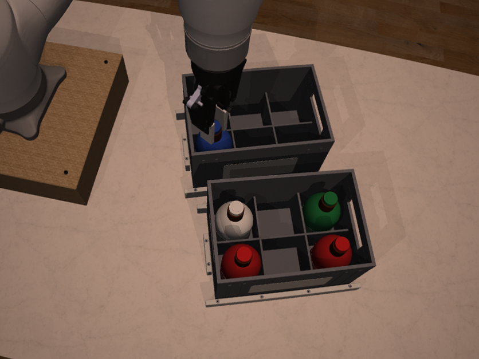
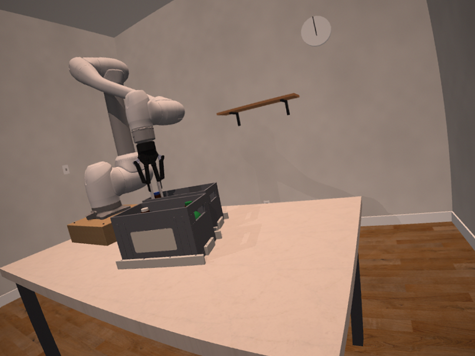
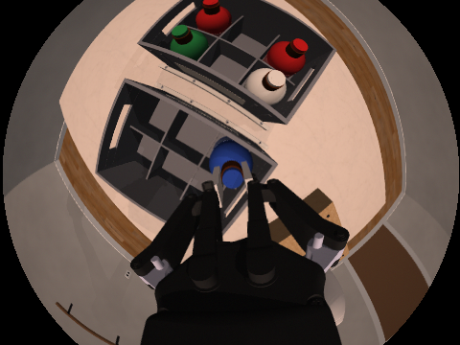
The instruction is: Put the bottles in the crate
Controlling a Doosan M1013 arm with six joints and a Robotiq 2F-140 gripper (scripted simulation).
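The blue bottle lies 80 mm below my hand. From my hand the other things lie so: green bottle (240 mm ahead, 110 mm below, 70 mm to the right); pick list (210 mm to the left, 200 mm below); white bottle (130 mm to the right, 110 mm below, 80 mm ahead).
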